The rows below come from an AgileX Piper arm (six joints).
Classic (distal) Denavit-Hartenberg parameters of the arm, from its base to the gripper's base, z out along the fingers. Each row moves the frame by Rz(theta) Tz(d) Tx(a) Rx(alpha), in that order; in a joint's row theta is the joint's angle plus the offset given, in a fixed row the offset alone. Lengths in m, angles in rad.
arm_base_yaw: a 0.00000; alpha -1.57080; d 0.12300; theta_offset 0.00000
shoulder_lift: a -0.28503; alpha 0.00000; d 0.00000; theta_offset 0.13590
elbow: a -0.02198; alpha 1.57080; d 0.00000; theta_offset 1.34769
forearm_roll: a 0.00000; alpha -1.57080; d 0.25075; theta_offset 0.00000
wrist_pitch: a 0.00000; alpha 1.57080; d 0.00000; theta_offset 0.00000
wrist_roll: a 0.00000; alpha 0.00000; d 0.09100; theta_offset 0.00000
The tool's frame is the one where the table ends.
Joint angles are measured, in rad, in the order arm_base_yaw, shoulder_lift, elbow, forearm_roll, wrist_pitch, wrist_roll. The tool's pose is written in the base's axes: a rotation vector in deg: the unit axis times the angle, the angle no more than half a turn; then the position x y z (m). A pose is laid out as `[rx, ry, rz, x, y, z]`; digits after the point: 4 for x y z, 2 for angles.
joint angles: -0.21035, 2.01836, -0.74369, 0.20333, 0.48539, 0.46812
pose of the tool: [-72.58, -157.58, -6.23, 0.2587, -0.0465, 0.0463]
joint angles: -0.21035, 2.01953, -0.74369, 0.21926, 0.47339, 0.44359
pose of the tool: [-72.08, -158.47, -6.94, 0.2599, -0.0463, 0.0460]
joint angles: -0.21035, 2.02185, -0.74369, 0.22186, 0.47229, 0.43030
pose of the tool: [-71.21, -158.81, -7.05, 0.2599, -0.0462, 0.0454]
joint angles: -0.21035, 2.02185, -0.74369, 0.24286, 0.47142, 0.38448
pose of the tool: [-69.12, -159.82, -8.01, 0.2603, -0.0454, 0.0454]
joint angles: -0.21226, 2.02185, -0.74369, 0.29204, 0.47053, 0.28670
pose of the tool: [-65.11, -161.69, -10.19, 0.2612, -0.0441, 0.0456]
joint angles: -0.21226, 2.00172, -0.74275, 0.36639, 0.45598, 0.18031
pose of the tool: [-62.71, -164.90, -13.44, 0.2650, -0.0424, 0.0511]
